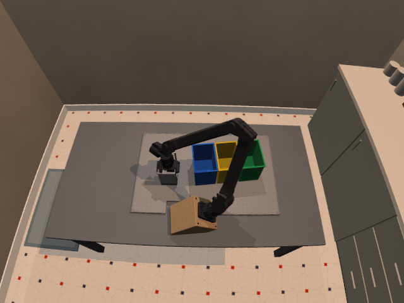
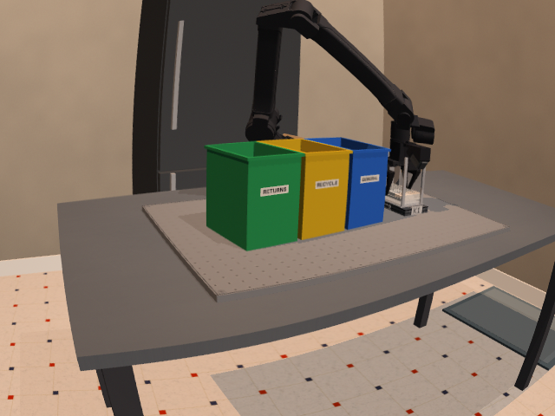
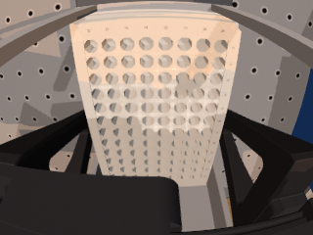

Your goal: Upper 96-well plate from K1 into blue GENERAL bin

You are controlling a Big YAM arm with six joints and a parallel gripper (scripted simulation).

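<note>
The blue bin labelled general lies 2 cm ahead of my hand, 21 cm to the right of it and 5 cm above it. The rest, counted from my hand: white 96-well plate (right at my hand); green returns bin (5 cm ahead, 47 cm to the right, 5 cm above); yellow recycle bin (4 cm ahead, 34 cm to the right, 5 cm above).
</note>
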